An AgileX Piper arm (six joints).
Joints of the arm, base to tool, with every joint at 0 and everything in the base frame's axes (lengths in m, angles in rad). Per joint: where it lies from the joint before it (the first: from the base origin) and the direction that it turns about. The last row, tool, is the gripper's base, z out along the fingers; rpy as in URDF.
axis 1: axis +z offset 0 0 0.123
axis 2: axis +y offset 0 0 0
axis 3: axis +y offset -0.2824 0 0.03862
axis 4: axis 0.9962 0 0.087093 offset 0.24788 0 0.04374
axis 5: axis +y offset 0 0 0
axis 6: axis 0.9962 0 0.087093 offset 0.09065 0 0.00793
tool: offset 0 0 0 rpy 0 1.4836 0
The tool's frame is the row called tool.
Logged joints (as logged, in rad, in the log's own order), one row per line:
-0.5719, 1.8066, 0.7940, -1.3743, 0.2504, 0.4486
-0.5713, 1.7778, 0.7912, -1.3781, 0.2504, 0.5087
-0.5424, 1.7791, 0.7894, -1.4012, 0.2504, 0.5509
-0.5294, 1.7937, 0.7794, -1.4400, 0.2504, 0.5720
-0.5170, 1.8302, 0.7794, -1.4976, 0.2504, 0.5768
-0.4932, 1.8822, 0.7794, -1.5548, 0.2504, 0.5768
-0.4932, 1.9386, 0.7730, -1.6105, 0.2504, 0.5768
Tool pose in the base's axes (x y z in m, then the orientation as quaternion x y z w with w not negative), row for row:
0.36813, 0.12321, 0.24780, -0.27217, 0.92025, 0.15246, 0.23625
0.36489, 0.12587, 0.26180, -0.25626, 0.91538, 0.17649, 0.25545
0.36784, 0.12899, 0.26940, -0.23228, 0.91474, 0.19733, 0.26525
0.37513, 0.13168, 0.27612, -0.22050, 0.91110, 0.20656, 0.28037
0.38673, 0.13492, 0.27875, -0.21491, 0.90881, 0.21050, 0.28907
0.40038, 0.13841, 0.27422, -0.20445, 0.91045, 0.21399, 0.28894
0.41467, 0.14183, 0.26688, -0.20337, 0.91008, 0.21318, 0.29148
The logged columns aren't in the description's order. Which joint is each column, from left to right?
Columns, left to right: axis 6, axis 2, axis 5, axis 3, axis 1, axis 4.
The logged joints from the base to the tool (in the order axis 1, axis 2, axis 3, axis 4, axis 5, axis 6), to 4 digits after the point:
0.2504, 1.8066, -1.3743, 0.4486, 0.7940, -0.5719
0.2504, 1.7778, -1.3781, 0.5087, 0.7912, -0.5713
0.2504, 1.7791, -1.4012, 0.5509, 0.7894, -0.5424
0.2504, 1.7937, -1.4400, 0.5720, 0.7794, -0.5294
0.2504, 1.8302, -1.4976, 0.5768, 0.7794, -0.5170
0.2504, 1.8822, -1.5548, 0.5768, 0.7794, -0.4932
0.2504, 1.9386, -1.6105, 0.5768, 0.7730, -0.4932

